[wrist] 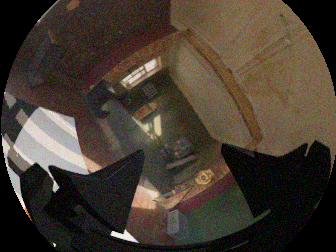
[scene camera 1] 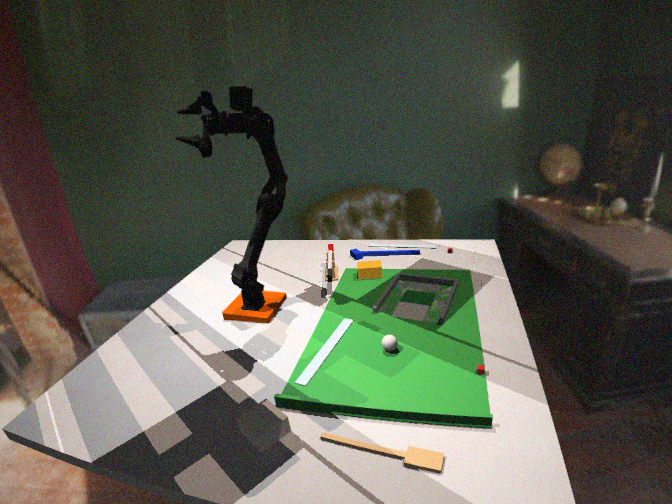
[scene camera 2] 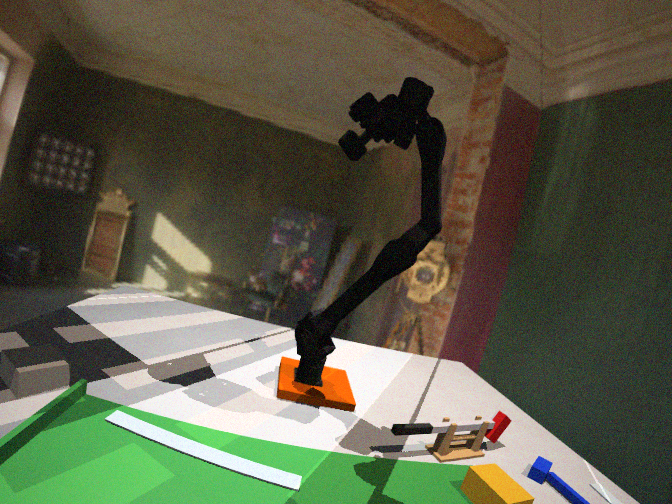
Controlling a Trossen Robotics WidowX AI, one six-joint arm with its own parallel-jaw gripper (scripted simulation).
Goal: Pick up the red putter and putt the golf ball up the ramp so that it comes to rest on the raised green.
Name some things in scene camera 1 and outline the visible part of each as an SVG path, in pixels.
My gripper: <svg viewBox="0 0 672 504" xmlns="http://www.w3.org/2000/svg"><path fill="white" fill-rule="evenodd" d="M201 91L201 98L199 96L194 104L178 110L177 113L201 115L203 137L200 138L199 135L176 137L175 139L193 145L202 153L202 158L212 156L210 134L211 136L214 136L214 133L224 134L224 136L231 134L230 113L226 114L226 111L223 111L223 113L218 112L213 104L211 93Z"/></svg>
A white strip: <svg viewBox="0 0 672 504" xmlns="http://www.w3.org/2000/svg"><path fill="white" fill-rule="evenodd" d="M353 320L344 319L321 350L312 359L310 365L304 370L298 380L295 381L296 384L306 386L310 382L316 370L319 369L326 357L334 349Z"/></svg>
